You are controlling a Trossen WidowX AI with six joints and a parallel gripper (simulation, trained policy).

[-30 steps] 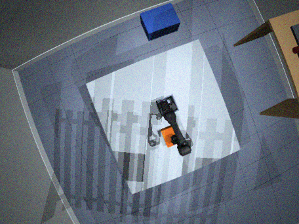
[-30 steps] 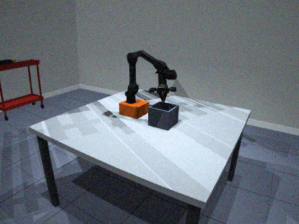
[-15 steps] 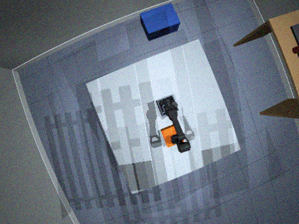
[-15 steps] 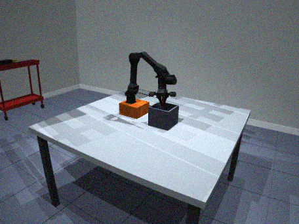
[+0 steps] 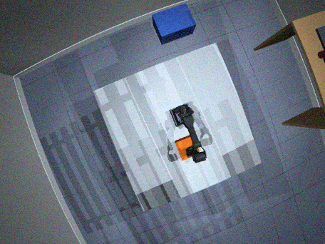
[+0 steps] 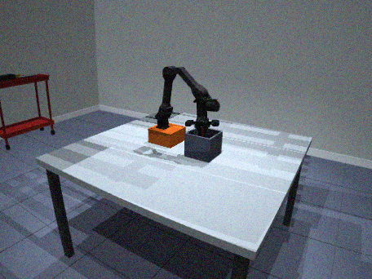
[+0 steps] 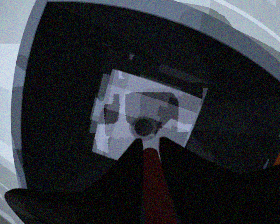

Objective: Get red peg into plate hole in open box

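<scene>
The red peg is 1 cm behind my gripper tip, 2 cm to the left of it and 3 cm above it.
</scene>
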